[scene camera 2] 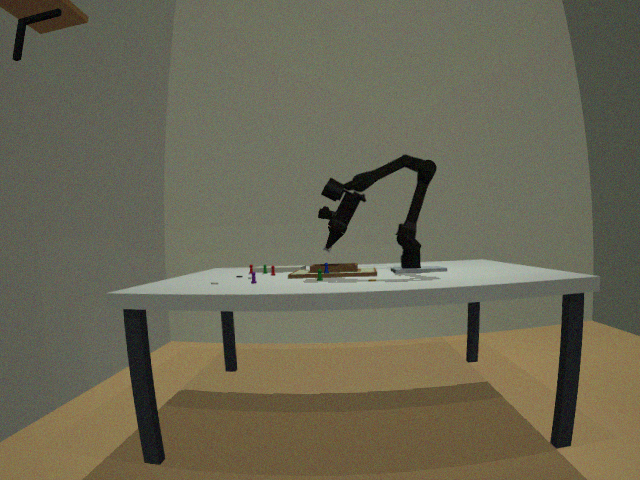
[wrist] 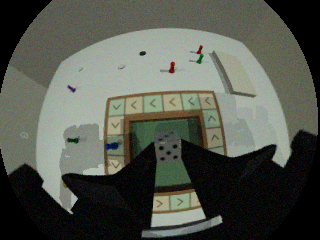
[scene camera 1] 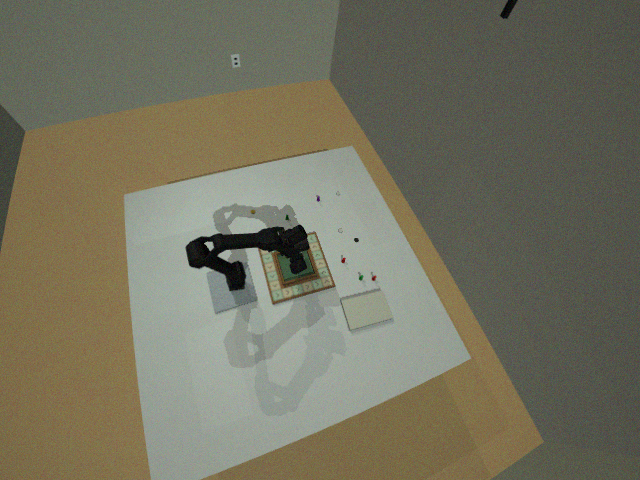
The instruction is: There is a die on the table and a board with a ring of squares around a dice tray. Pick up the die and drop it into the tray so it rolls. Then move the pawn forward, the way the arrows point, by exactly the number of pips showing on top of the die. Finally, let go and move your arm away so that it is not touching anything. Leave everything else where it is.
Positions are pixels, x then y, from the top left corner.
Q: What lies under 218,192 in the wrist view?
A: My gripper.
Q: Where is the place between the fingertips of my gripper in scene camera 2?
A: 326,248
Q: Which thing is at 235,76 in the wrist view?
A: A cream card.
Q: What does my gripper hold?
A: A white die.
